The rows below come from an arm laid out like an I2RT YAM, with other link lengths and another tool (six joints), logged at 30 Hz.
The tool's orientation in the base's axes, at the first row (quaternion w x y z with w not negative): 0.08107 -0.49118 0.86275 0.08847
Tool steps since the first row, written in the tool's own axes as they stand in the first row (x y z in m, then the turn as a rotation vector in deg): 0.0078 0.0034 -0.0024 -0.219 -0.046 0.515; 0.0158 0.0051 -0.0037 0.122 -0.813 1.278; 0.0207 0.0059 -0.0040 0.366 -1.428 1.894; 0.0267 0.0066 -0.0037 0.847 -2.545 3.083; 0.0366 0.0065 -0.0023 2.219 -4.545 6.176; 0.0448 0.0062 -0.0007 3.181 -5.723 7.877
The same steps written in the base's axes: -0.0070 -0.0054 0.0008 0.177 0.279 -0.454; -0.0126 -0.0115 0.0004 0.707 -0.213 -1.328; -0.0157 -0.0152 -0.0004 1.147 -0.582 -2.027; -0.0194 -0.0198 -0.0020 1.930 -1.267 -3.372; -0.0242 -0.0278 -0.0056 3.125 -2.695 -6.833; -0.0280 -0.0344 -0.0090 3.746 -3.693 -8.789
